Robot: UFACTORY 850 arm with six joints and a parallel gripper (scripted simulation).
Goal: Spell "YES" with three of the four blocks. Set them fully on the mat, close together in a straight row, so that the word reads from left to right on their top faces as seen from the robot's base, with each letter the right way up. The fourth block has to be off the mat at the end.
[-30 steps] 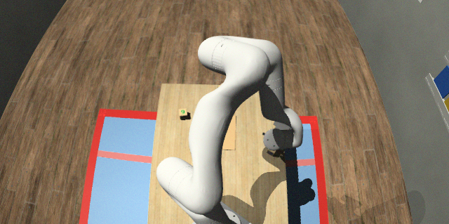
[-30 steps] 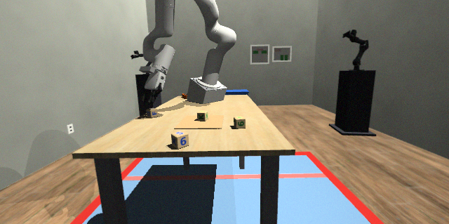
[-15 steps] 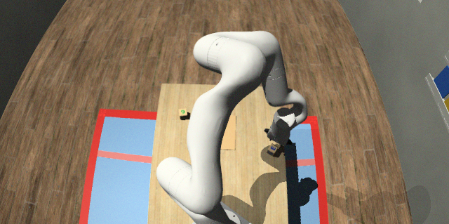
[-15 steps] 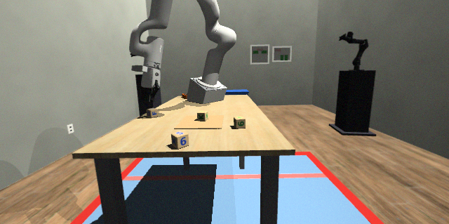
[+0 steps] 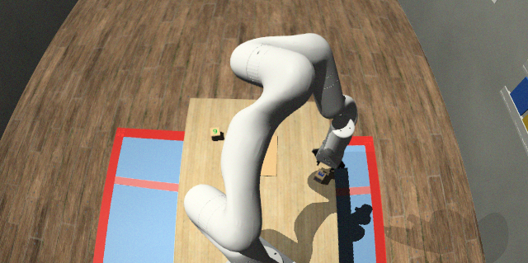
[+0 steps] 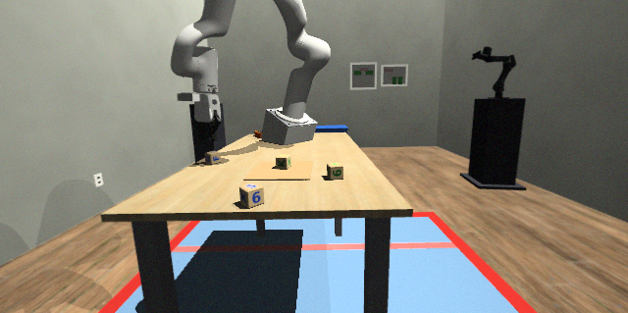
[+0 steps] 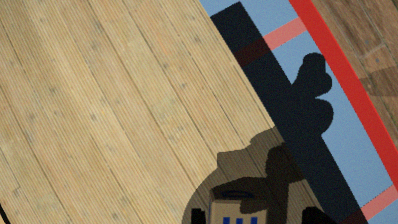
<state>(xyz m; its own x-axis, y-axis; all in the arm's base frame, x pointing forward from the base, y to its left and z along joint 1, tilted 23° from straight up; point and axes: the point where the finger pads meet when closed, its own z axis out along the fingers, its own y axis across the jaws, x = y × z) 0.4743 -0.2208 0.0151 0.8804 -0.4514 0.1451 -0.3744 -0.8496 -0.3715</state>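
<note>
Now: hand 50 mm short of the tan mat, 300 mm to the right of it and 110 mm above it. From my hand the other things lie so: green-lettered block 110 mm ahead, 490 mm to the left, 90 mm below.
</note>
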